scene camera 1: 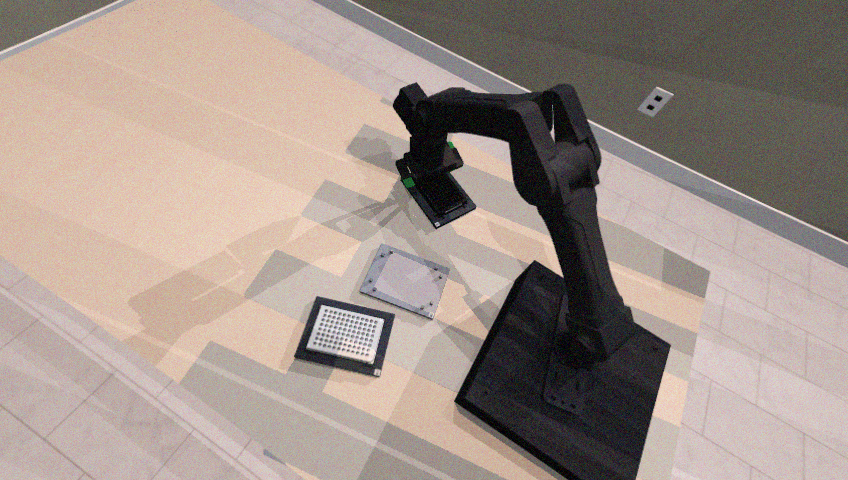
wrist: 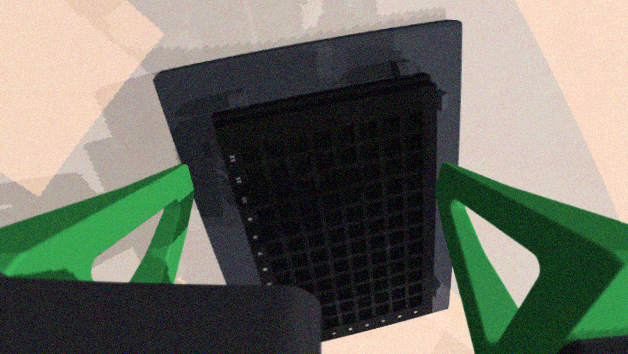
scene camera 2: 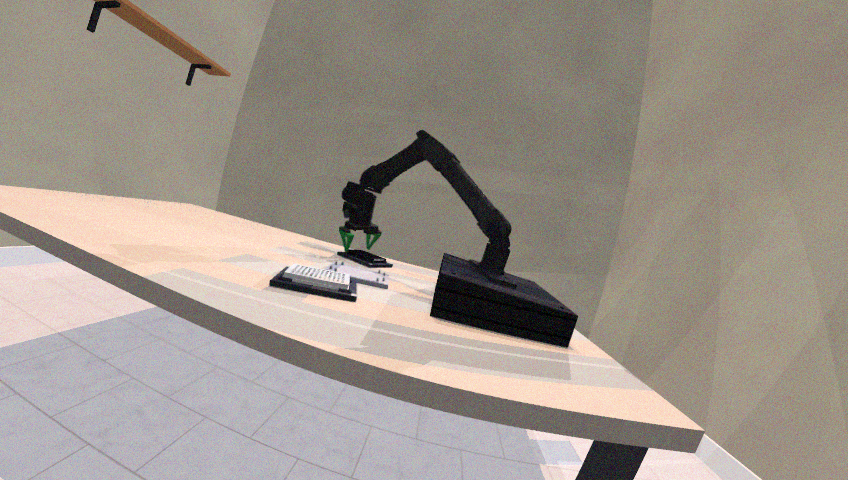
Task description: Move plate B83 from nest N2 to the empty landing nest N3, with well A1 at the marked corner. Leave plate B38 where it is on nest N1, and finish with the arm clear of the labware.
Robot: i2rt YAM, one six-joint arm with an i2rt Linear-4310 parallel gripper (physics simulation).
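My gripper is open and empty, its green fingers above a black well plate. In the wrist view the fingertips appear on either side of the plate. The plate sits on a dark nest; its column-1 end is partly hidden by the dark gripper body. A white well plate sits on another dark nest. Between them lies an empty grey nest with small pegs and a white corner mark. The plate codes are unreadable.
The black arm base stands to the right of the nests. The tabletop extends away to the left in the first scene view. A wall shelf hangs high at the upper left of the second scene view.
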